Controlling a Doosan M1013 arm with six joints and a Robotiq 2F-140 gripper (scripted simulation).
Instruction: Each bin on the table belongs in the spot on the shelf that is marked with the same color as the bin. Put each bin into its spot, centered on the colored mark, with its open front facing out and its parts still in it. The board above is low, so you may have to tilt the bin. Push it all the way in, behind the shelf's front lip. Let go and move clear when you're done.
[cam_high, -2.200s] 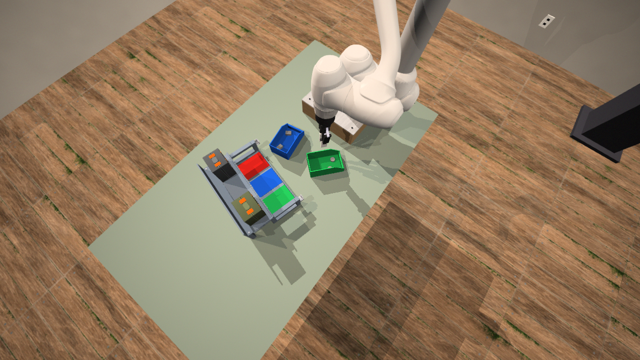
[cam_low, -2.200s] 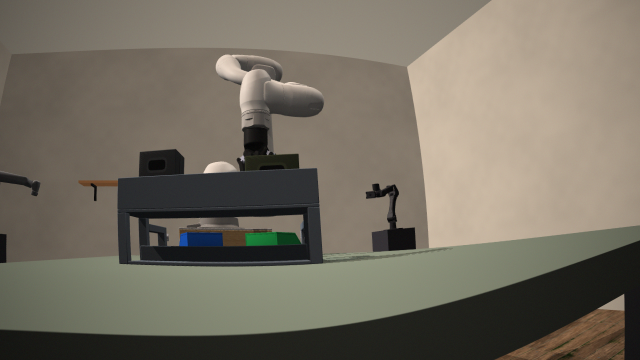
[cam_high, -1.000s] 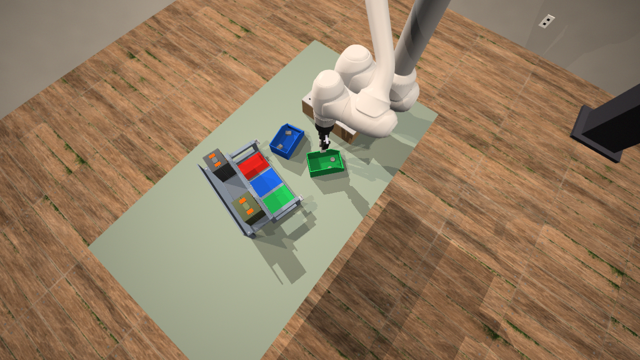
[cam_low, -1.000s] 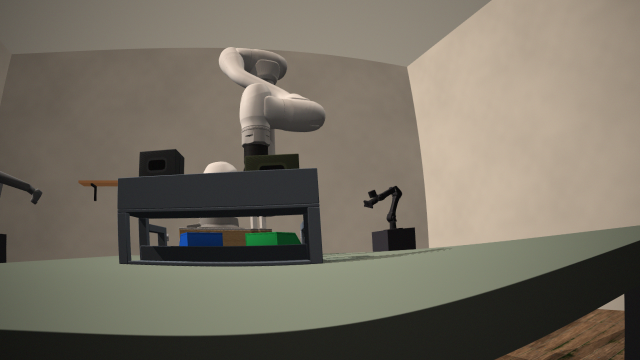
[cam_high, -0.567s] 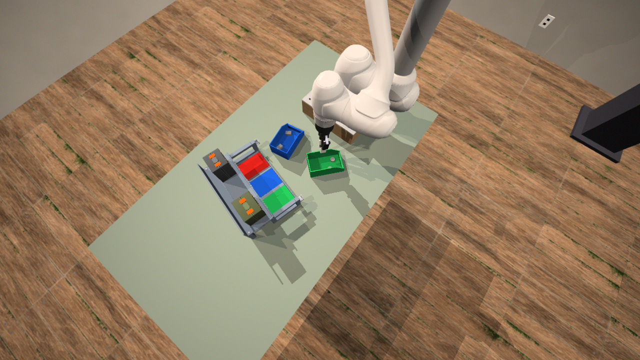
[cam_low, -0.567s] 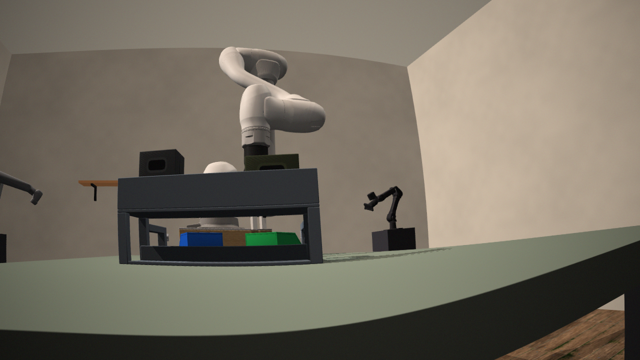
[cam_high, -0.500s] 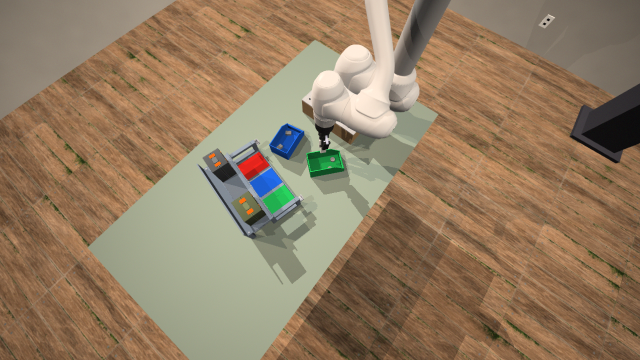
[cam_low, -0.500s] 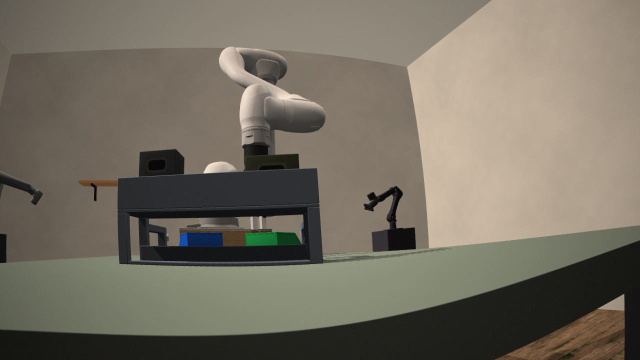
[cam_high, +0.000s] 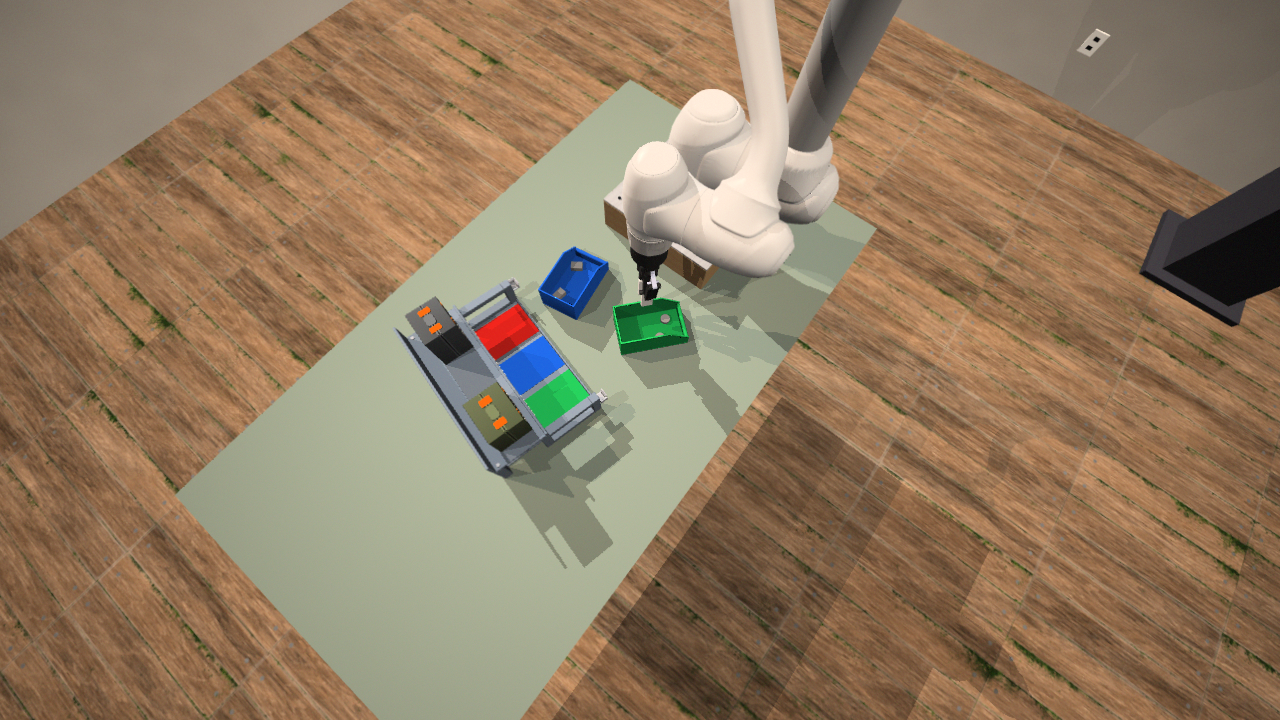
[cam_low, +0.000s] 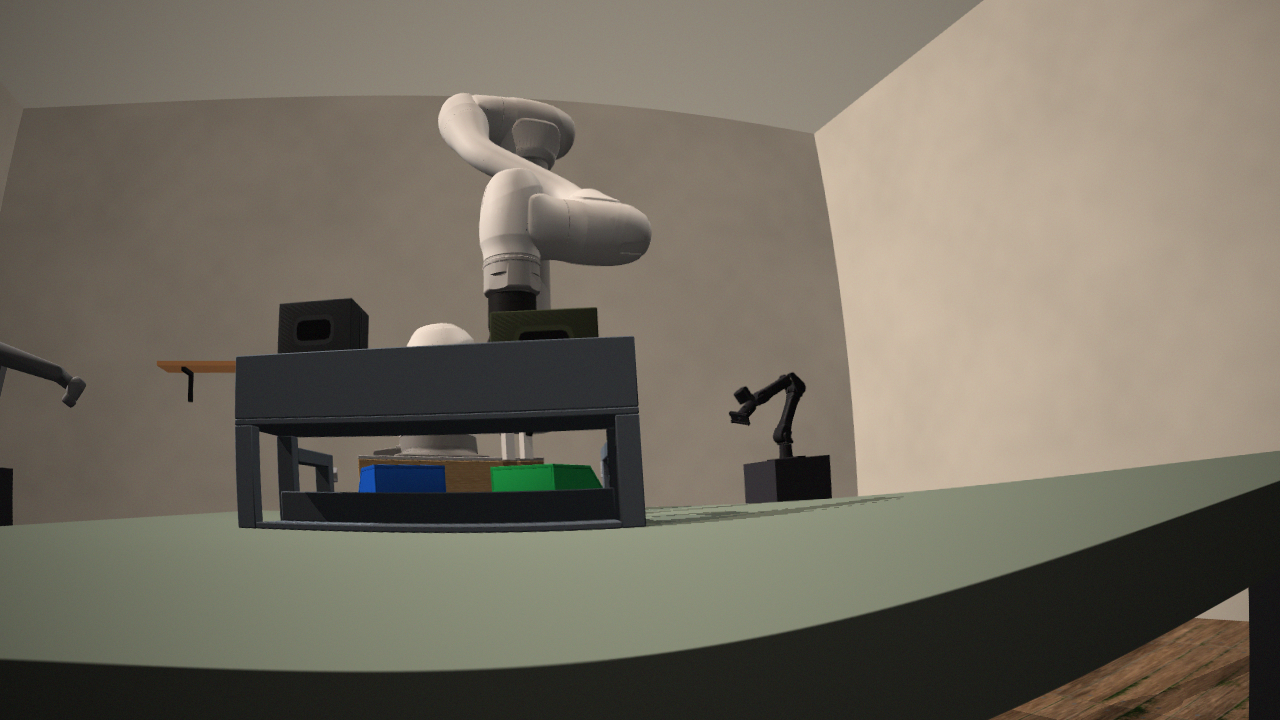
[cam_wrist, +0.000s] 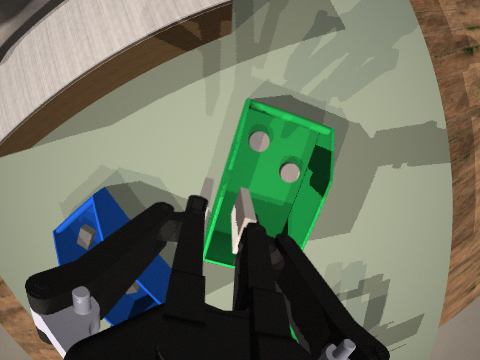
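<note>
My hand is 80 mm above the green bin, 40 mm to the right of it and 30 mm short of it. The rest, counted from my hand: black box 370 mm ahead, 280 mm to the right, 40 mm above; then olive box 430 mm ahead, 50 mm to the right, 30 mm above; then blue bin 190 mm to the right, 80 mm below, 40 mm ahead.
</note>
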